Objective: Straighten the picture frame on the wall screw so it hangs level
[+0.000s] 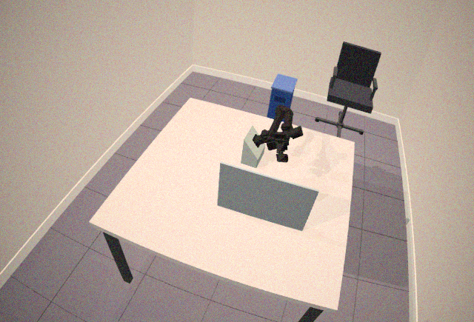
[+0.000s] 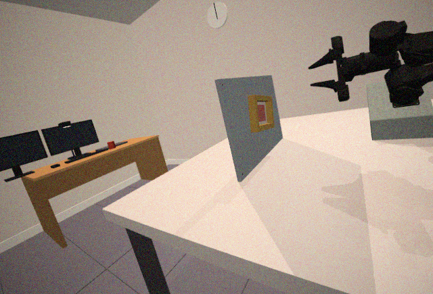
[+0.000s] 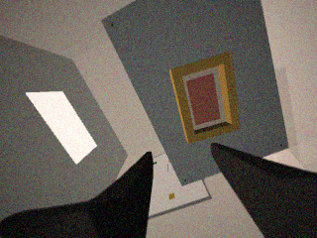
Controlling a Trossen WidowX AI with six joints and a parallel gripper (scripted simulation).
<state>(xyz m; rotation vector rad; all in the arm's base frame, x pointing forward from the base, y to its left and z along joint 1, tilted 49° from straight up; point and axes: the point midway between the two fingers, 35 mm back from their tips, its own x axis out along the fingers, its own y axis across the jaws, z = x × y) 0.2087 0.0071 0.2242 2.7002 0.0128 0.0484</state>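
My gripper tip is 190 mm short of the picture frame, 20 mm to the right of it and 90 mm above it. Round my gripper tip: grey wall panel (200 mm ahead, 110 mm below).
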